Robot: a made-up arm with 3 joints. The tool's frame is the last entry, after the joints. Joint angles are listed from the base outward. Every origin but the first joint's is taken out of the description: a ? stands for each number. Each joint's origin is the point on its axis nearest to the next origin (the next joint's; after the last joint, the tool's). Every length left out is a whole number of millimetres.
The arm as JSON. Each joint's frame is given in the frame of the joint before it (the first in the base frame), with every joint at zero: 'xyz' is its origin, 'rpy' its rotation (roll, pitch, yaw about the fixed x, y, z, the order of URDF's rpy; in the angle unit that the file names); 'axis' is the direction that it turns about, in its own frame. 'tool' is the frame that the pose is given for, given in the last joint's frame.
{
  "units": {
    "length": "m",
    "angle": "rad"
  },
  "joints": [
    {
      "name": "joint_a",
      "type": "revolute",
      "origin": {
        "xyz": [
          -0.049,
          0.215,
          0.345
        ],
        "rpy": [
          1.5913,
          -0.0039,
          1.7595
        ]
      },
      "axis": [
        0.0,
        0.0,
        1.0
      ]
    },
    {
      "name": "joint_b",
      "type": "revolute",
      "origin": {
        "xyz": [
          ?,
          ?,
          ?
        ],
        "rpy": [
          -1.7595,
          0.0,
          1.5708
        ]
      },
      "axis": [
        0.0,
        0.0,
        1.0
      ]
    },
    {
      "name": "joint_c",
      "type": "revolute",
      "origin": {
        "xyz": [
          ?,
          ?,
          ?
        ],
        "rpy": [
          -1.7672,
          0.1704,
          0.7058
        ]
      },
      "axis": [
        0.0,
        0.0,
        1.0
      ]
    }
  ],
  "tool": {
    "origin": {
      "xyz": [
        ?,
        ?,
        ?
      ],
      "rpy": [
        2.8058,
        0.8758,
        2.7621
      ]
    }
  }
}
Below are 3 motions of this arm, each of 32 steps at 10 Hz.
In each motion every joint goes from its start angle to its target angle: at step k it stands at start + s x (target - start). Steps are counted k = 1, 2, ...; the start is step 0. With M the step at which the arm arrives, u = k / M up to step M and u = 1 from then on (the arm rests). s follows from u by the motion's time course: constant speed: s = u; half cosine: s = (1 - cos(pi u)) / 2; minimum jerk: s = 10 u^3 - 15 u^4 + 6 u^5.
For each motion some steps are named. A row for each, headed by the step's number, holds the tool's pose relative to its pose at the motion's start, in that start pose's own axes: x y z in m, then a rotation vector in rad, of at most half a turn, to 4 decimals.
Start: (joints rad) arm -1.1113 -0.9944 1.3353
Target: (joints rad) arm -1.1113 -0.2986 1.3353
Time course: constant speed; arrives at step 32
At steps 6, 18, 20, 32:
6: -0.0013 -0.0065 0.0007 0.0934 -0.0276 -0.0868
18: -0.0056 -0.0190 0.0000 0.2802 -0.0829 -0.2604
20: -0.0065 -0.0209 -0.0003 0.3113 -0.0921 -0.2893
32: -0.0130 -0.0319 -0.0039 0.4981 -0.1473 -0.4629

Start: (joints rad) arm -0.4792 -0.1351 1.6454
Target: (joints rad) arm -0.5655 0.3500 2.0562
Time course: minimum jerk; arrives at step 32
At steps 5, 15, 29, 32:
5: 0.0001 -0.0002 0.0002 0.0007 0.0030 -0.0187
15: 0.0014 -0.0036 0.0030 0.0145 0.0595 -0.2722
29: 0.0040 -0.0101 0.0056 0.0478 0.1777 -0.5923
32: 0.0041 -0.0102 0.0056 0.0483 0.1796 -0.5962

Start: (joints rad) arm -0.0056 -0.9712 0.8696
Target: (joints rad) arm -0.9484 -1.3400 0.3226
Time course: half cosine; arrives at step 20
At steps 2, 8, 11, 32:
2: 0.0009 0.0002 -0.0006 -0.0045 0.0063 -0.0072
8: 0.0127 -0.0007 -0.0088 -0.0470 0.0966 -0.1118
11: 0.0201 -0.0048 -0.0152 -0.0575 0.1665 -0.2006
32: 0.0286 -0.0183 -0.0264 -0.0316 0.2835 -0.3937

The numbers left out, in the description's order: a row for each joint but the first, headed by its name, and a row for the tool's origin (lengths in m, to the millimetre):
joint_b: 0.018 -0.006 0.0
joint_c: 0.008 -0.051 0.0
tool: 0.037 -0.017 0.0

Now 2 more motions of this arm.
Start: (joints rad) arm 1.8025 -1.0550 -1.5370
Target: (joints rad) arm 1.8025 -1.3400 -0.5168
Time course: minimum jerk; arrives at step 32
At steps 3, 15, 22, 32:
3: -0.0001 0.0002 0.0001 -0.0046 0.0018 -0.0062
15: -0.0008 0.0140 0.0016 -0.2844 0.1378 -0.3747
22: 0.0048 0.0244 -0.0011 -0.5270 0.2979 -0.6783
32: 0.0090 0.0281 -0.0037 -0.6430 0.3874 -0.8145

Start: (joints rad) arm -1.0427 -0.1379 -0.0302
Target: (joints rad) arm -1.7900 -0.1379 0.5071
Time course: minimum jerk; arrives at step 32
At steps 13, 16, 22, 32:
13: -0.0008 0.0133 -0.0006 -0.3728 -0.0201 -0.1324
16: -0.0008 0.0201 -0.0032 -0.5649 -0.0402 -0.2073
22: 0.0006 0.0308 -0.0119 -0.9167 -0.0959 -0.3566
32: 0.0020 0.0351 -0.0186 -1.1101 -0.1385 -0.4459

